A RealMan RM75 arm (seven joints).
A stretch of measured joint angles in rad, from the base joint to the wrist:
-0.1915, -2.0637, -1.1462, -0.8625, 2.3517, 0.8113, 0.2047
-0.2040, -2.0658, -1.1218, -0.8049, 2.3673, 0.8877, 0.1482
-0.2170, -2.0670, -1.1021, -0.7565, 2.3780, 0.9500, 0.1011
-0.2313, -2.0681, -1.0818, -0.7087, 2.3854, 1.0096, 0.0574
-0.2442, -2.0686, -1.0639, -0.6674, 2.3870, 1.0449, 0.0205
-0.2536, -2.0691, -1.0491, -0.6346, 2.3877, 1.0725, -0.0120
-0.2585, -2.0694, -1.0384, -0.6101, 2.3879, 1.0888, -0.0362
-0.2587, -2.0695, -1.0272, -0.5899, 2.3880, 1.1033, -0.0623
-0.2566, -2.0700, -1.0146, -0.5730, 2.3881, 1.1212, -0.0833
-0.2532, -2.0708, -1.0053, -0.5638, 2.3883, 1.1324, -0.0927
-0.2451, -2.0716, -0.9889, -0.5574, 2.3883, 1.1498, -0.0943
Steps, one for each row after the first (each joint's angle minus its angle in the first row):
-0.0125, -0.0021, 0.0244, 0.0576, 0.0156, 0.0764, -0.0565
-0.0255, -0.0033, 0.0441, 0.1060, 0.0263, 0.1387, -0.1036
-0.0398, -0.0044, 0.0644, 0.1538, 0.0337, 0.1983, -0.1473
-0.0527, -0.0049, 0.0823, 0.1951, 0.0353, 0.2336, -0.1842
-0.0621, -0.0054, 0.0971, 0.2279, 0.0360, 0.2612, -0.2167
-0.0670, -0.0057, 0.1078, 0.2524, 0.0362, 0.2775, -0.2409
-0.0672, -0.0058, 0.1190, 0.2726, 0.0363, 0.2920, -0.2670
-0.0651, -0.0063, 0.1316, 0.2895, 0.0364, 0.3099, -0.2880
-0.0617, -0.0071, 0.1409, 0.2987, 0.0366, 0.3211, -0.2974
-0.0536, -0.0079, 0.1573, 0.3051, 0.0366, 0.3385, -0.2990

